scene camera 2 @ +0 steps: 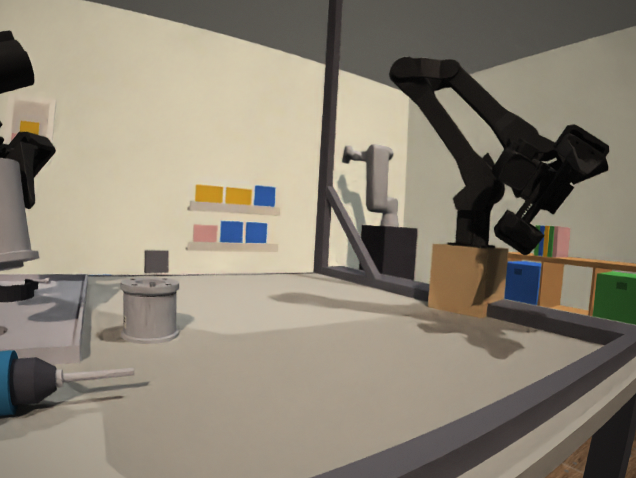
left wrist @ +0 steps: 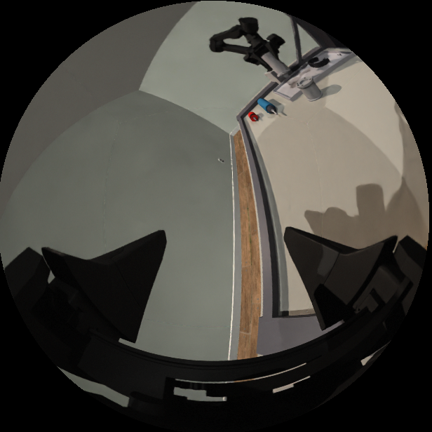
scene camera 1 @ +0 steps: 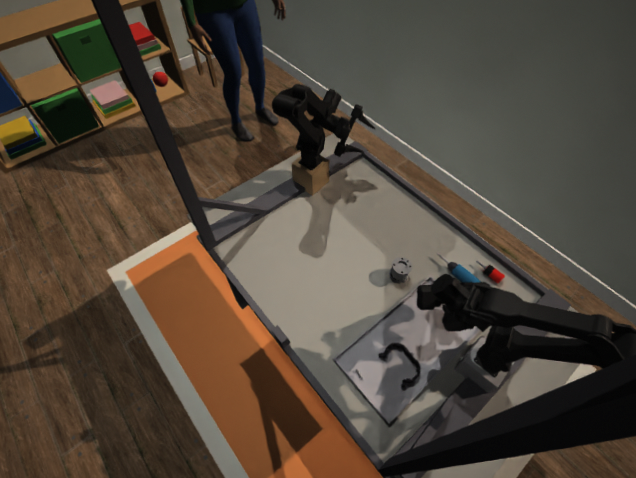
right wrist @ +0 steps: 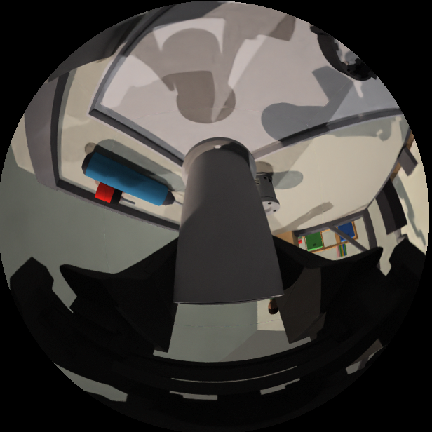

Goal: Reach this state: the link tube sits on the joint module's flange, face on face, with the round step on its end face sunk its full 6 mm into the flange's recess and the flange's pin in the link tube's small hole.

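Frame: origin at the left arm's base, x ahead, y left, z up, level; centimetres.
Seen in the pictures: left gripper, fingertip midpoint: (scene camera 2: 558, 205) (scene camera 1: 369, 140); right gripper, fingertip midpoint: (scene camera 2: 10, 204); left arm's base at its link origin: (scene camera 2: 471, 246) (scene camera 1: 310, 161); right arm's base at its link origin: (scene camera 1: 490, 360).
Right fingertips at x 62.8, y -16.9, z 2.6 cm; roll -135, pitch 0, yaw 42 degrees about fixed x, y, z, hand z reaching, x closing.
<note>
Offsets run from my right fingertips to a thing's top centre. "spot": to the spot under its first point.
The grey joint module @(dx -13.7, dy +3.4, dz -7.3 cm) (scene camera 1: 401, 269) (scene camera 2: 150, 313) (left wrist: 310, 90) (right wrist: 267, 187) stands upright on the table with its flange facing up. The pin cannot be made out. My right gripper (right wrist: 222, 238) is shut on the grey link tube @(spot: dx -0.1, dy +1.0, dz -0.6 cm) (scene camera 2: 11, 210) (right wrist: 222, 215). In scene camera 2 the tube hangs nearly upright at the left edge, its wide end and smaller round step facing down, above and apart from the module's level. In scene camera 1 the arm hides the tube. My left gripper (scene camera 1: 367, 138) (left wrist: 226, 235) is open and empty, far from the module.
A pale tray @(dx +1.5, dy -13.9, dz -12.1 cm) (scene camera 1: 375, 398) (scene camera 2: 51, 339) lies beside the module, with a black curved part @(spot: dx +5.5, dy -18.7, dz -11.9 cm) (scene camera 1: 415, 362) (scene camera 2: 17, 290) on it. A blue screwdriver @(spot: dx +2.5, dy +14.8, dz -9.7 cm) (scene camera 1: 462, 272) (scene camera 2: 6, 382) (right wrist: 127, 180) and a red tool @(dx +8.9, dy +22.7, dz -10.2 cm) (scene camera 1: 494, 274) (right wrist: 105, 192) lie near the wall-side table edge.
</note>
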